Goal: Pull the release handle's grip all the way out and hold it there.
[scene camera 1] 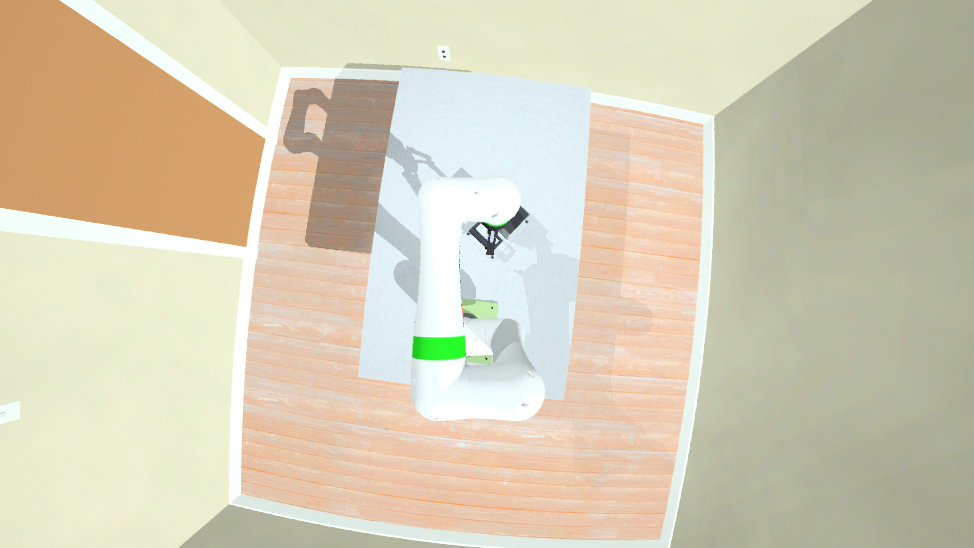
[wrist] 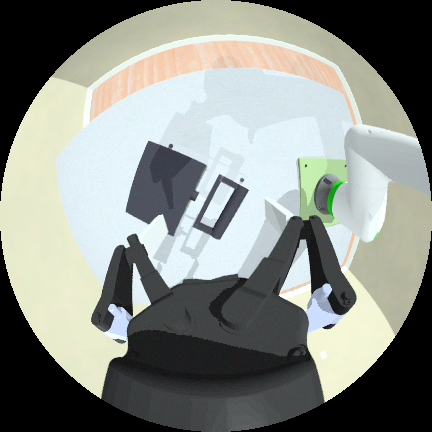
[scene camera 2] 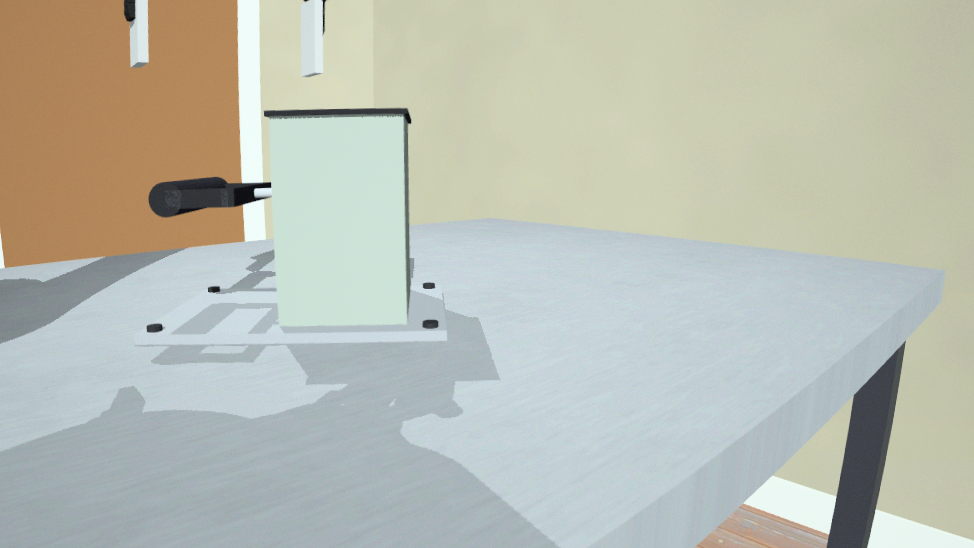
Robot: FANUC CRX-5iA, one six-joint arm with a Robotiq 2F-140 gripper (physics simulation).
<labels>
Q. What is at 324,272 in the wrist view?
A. My gripper.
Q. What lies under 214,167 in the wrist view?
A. A base plate.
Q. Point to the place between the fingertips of my gripper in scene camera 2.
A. At 231,69
</labels>
